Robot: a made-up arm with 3 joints. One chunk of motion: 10 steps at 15 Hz.
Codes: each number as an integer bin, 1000 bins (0 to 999) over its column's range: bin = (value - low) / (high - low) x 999, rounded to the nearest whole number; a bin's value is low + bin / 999 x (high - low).
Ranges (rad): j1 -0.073..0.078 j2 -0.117..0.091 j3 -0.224..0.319
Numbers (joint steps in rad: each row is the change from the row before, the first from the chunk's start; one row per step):
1: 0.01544 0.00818 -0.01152
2: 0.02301 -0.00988 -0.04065
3: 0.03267 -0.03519 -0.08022
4: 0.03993 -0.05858 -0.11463
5: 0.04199 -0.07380 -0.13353
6: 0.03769 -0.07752 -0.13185
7: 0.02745 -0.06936 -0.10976
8: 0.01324 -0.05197 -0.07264
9: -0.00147 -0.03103 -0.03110
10: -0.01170 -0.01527 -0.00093
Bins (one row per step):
1: 585 601 391
2: 635 514 337
3: 699 393 265
4: 747 281 201
5: 761 207 166
6: 732 190 170
7: 665 229 210
8: 571 312 278
9: 473 413 355
10: 406 489 410

